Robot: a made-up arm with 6 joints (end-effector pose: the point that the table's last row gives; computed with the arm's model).
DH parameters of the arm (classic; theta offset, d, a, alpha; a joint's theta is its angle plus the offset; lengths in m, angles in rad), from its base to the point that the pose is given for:
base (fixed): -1.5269 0 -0.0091 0
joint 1: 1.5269 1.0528 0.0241 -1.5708
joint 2: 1.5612 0 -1.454 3.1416
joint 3: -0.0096 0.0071 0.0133 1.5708
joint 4: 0 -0.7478 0.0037 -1.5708
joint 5: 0 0.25 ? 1.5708
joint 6: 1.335 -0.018 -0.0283 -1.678
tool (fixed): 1.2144 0.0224 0 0
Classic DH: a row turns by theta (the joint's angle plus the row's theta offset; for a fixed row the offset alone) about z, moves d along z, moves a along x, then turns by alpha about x.
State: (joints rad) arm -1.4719 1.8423 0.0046 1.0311 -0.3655 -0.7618
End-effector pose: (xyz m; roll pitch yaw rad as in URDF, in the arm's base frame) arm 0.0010 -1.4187 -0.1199 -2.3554 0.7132 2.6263
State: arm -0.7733 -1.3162 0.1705 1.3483 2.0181 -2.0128
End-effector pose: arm -1.1729 1.0868 2.1814 -0.9284 0.2228 0.7298
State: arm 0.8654 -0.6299 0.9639 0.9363 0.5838 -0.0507
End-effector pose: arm -0.5705 -0.8689 2.9787 2.7734 -1.0636 -2.4860
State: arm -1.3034 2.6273 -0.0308 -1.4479 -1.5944 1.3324
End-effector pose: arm -0.0058 -0.0122 -0.3289 3.0517 -0.2089 0.6695
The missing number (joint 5, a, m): 0.0269
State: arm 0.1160 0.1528 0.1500 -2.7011 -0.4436 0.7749
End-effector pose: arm 0.9578 0.3227 2.4146 2.0299 -0.1340 0.5897
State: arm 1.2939 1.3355 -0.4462 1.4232 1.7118 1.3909
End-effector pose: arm 0.4179 1.4195 0.5914 -0.8975 -0.3283 2.3846
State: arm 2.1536 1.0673 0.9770 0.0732 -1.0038 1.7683
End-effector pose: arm -0.9016 1.8065 1.6558 -1.7715 0.7206 1.9428
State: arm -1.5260 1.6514 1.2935 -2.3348 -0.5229 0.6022
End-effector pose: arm 0.2571 -2.1129 0.5442 2.0429 0.2516 -0.9011
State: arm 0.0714 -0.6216 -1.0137 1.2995 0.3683 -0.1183
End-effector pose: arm -0.0416 -0.0561 2.1294 -0.8975 0.0680 0.1231
